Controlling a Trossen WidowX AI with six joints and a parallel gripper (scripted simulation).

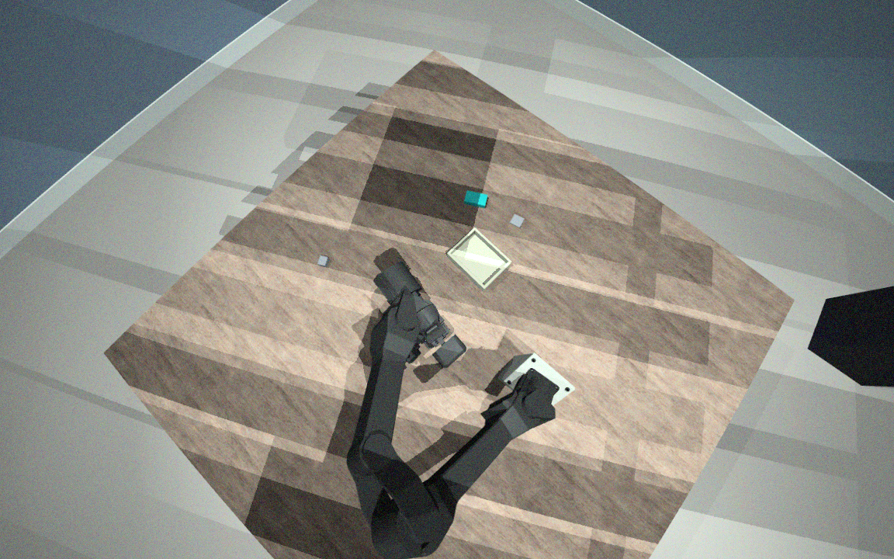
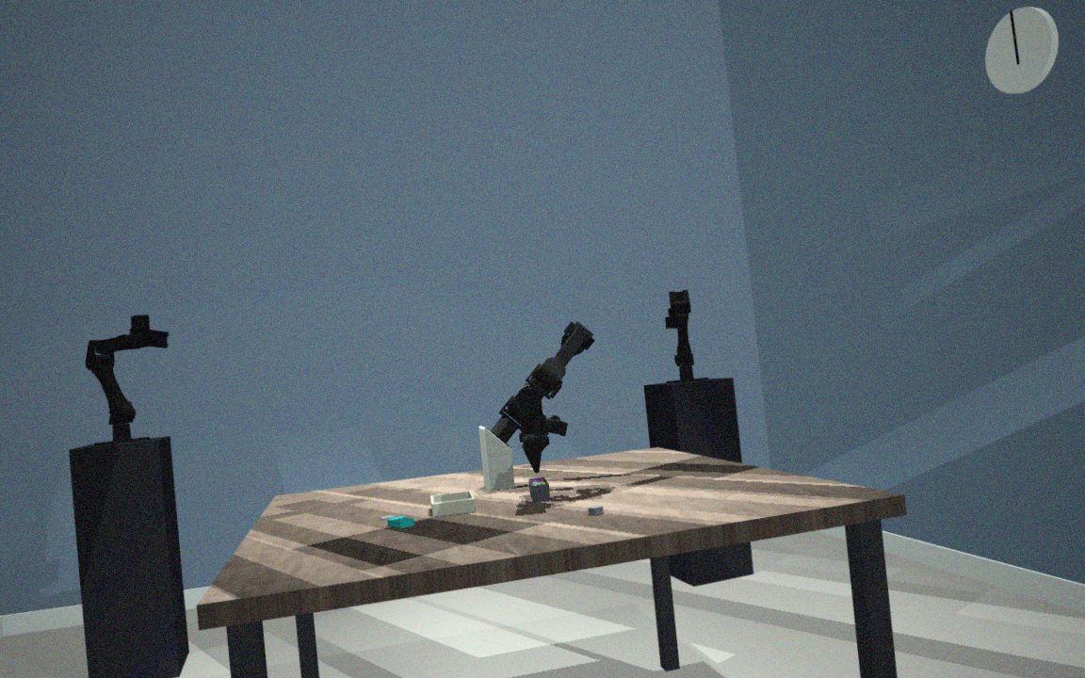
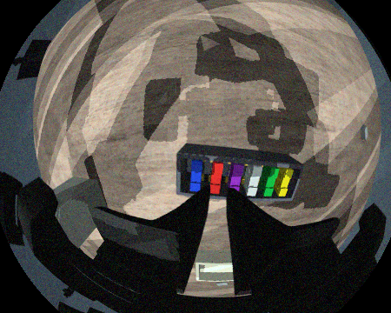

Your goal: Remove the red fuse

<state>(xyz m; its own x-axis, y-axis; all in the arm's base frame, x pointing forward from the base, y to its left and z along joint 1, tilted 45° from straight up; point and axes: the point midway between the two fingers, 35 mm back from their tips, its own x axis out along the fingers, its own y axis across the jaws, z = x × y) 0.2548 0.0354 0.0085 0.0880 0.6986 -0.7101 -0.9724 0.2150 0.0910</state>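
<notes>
Now: the red fuse 30 mm below my gripper tip. Also, from my gripper tip: grey cube: 330 mm ahead, 20 mm to the left, 50 mm below; teal block: 120 mm ahead, 360 mm to the right, 50 mm below; tray: 10 mm ahead, 220 mm to the right, 60 mm below.
</notes>
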